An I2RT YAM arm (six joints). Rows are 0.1 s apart.
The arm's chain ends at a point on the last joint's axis. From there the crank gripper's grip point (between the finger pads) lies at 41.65 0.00 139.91 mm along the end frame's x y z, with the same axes.
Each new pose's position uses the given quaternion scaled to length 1; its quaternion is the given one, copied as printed.
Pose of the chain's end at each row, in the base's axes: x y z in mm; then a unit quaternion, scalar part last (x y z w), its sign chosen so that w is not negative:
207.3 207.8 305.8 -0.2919 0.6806 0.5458 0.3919
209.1 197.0 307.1 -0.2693 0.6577 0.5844 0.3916
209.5 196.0 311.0 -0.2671 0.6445 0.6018 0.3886
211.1 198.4 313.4 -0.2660 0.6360 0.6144 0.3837
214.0 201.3 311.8 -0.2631 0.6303 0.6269 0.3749
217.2 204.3 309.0 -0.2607 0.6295 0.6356 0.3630
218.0 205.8 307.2 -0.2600 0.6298 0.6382 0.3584
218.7 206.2 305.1 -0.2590 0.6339 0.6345 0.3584
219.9 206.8 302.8 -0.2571 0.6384 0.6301 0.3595
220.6 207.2 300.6 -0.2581 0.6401 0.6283 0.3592
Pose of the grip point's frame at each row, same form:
215.6 345.0 256.7 -0.2919 0.6806 0.5458 0.3919
214.3 338.4 271.1 -0.2693 0.6577 0.5844 0.3916
211.5 338.7 280.4 -0.2671 0.6445 0.6018 0.3886
210.2 341.9 286.4 -0.2660 0.6360 0.6144 0.3837
209.8 345.2 287.8 -0.2631 0.6303 0.6269 0.3749
209.8 348.3 286.2 -0.2607 0.6295 0.6356 0.3630
209.4 349.8 284.6 -0.2600 0.6298 0.6382 0.3584
210.9 350.0 281.2 -0.2590 0.6339 0.6345 0.3584
213.4 350.4 277.5 -0.2571 0.6384 0.6301 0.3595
214.2 350.7 274.6 -0.2581 0.6401 0.6283 0.3592

